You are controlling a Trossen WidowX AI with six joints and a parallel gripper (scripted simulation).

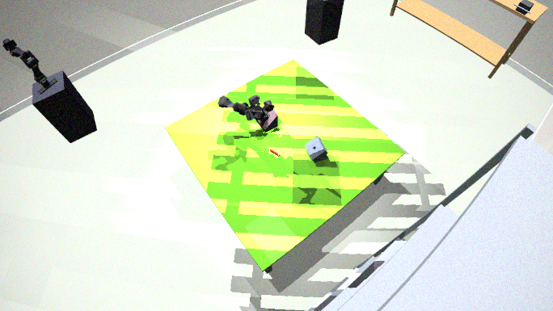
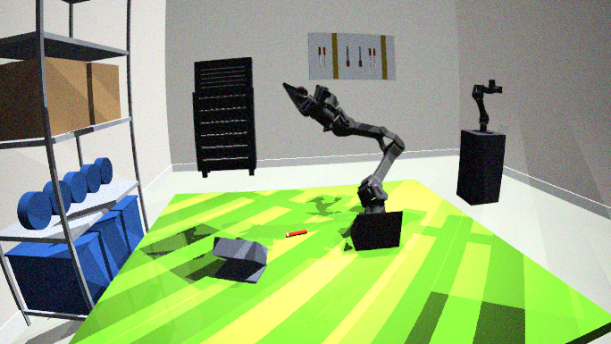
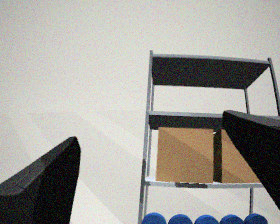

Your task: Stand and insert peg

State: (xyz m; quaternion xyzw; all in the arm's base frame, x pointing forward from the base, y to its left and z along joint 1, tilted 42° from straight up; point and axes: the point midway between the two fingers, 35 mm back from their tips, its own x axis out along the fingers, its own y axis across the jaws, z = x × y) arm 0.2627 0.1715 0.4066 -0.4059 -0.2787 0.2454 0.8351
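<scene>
My gripper tip is now 50 mm to the right of the red peg and 510 mm above it. Round my gripper tip: grey sloped panel (140 mm ahead, 280 mm to the left, 450 mm below).
</scene>
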